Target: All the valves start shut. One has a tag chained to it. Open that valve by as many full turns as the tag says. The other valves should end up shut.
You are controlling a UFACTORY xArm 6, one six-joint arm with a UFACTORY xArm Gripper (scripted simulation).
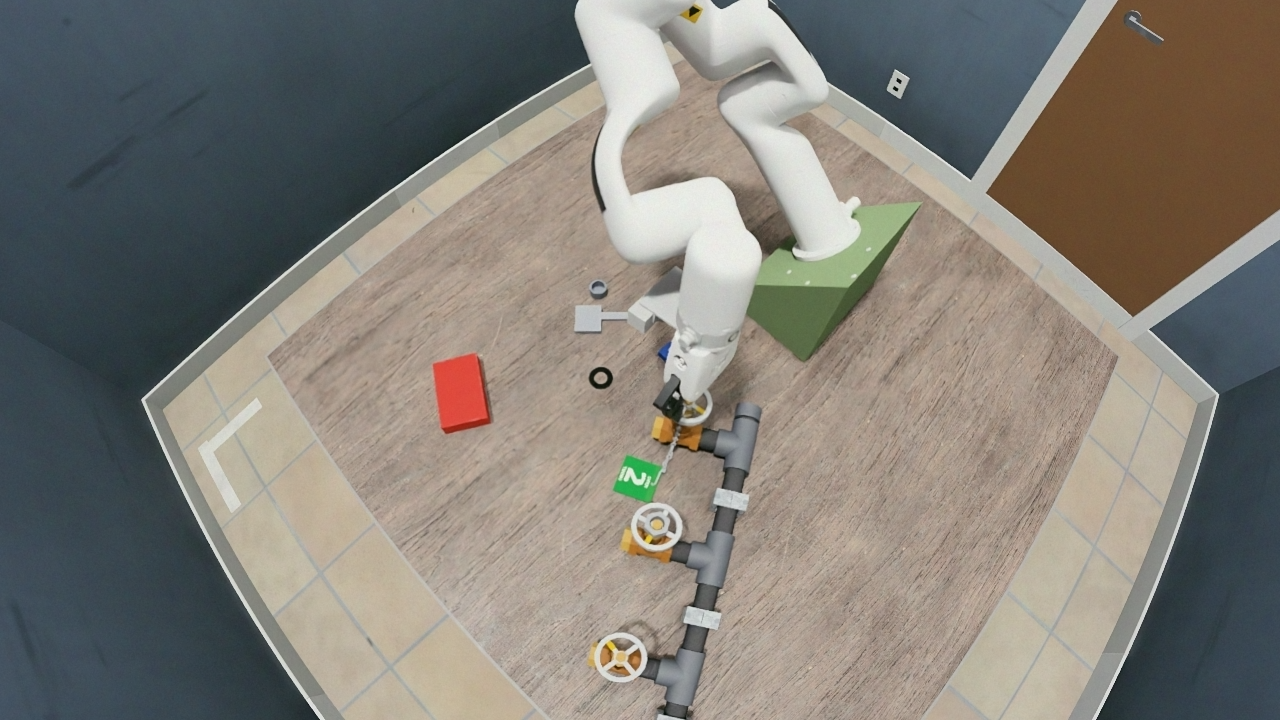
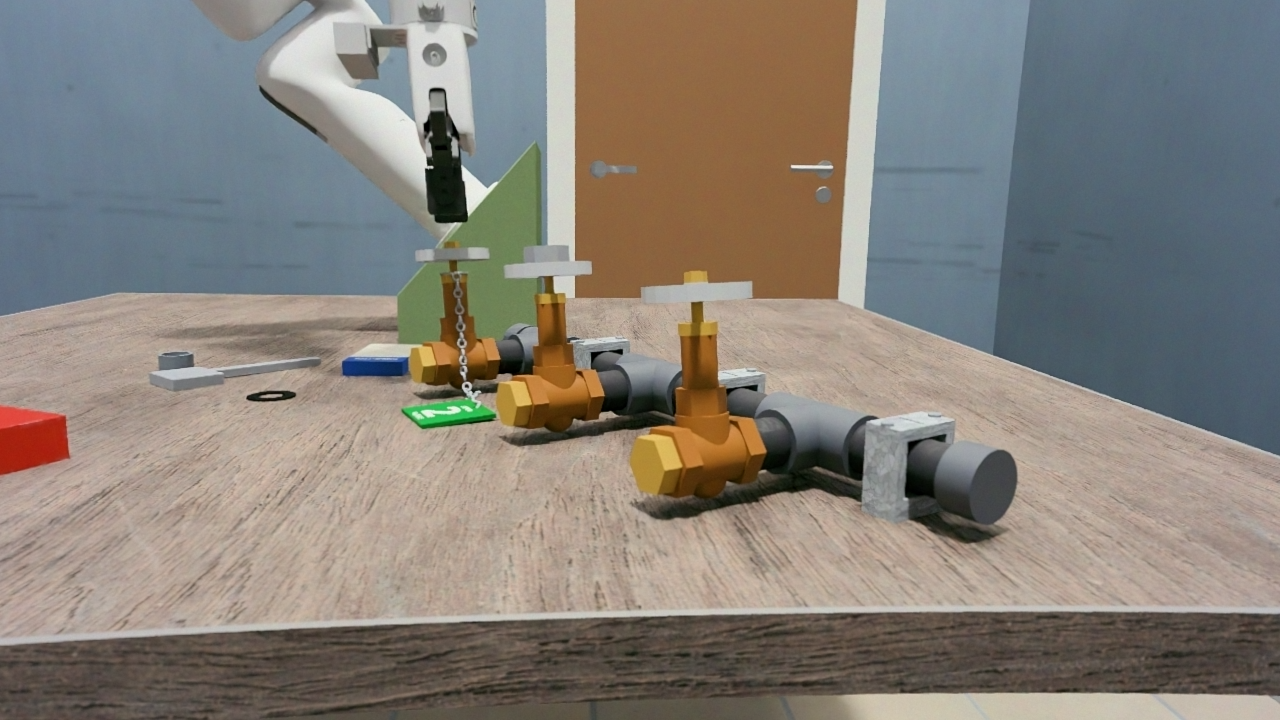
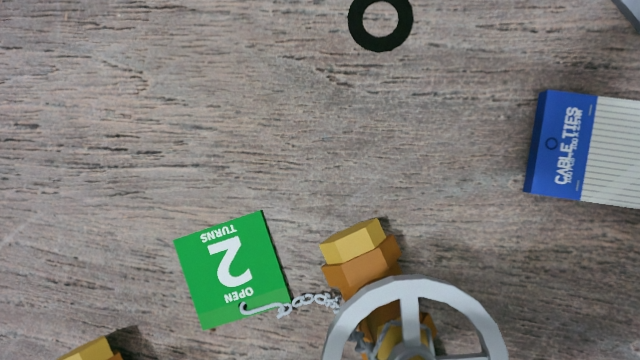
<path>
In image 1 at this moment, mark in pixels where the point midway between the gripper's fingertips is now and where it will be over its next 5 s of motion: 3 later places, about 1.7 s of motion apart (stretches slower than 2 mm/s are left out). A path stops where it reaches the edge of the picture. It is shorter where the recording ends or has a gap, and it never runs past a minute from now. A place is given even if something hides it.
My gripper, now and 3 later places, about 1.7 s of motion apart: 690, 392; 686, 408; 687, 406; 688, 397
</path>
